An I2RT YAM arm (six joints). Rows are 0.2 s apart.
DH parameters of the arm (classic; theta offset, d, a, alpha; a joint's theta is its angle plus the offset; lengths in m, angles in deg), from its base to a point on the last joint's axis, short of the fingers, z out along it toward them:
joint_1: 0 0.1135 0.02 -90
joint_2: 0 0 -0.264 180
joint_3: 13.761 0 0.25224 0
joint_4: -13.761 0 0.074 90
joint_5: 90 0 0 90
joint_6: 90 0.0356 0 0
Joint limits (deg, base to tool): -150..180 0..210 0..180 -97..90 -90..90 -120..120
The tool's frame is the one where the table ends.
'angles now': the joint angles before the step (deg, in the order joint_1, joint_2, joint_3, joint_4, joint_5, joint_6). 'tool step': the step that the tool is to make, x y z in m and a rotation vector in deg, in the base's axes. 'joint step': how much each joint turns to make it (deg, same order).
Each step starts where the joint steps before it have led.
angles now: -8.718, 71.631, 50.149, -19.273, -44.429, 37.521
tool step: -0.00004, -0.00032, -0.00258, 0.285, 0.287, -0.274
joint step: -0.071, 0.087, -0.528, 0.595, -0.001, 0.438
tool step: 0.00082, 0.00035, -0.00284, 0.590, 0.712, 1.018
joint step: -0.001, 0.634, 0.034, -0.510, -1.078, -0.447
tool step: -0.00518, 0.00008, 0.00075, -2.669, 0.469, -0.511
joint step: 0.065, -1.063, 0.089, -2.775, 2.261, -2.240
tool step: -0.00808, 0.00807, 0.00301, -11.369, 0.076, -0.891
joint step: 2.739, -1.994, 0.878, -5.742, 10.551, -6.881
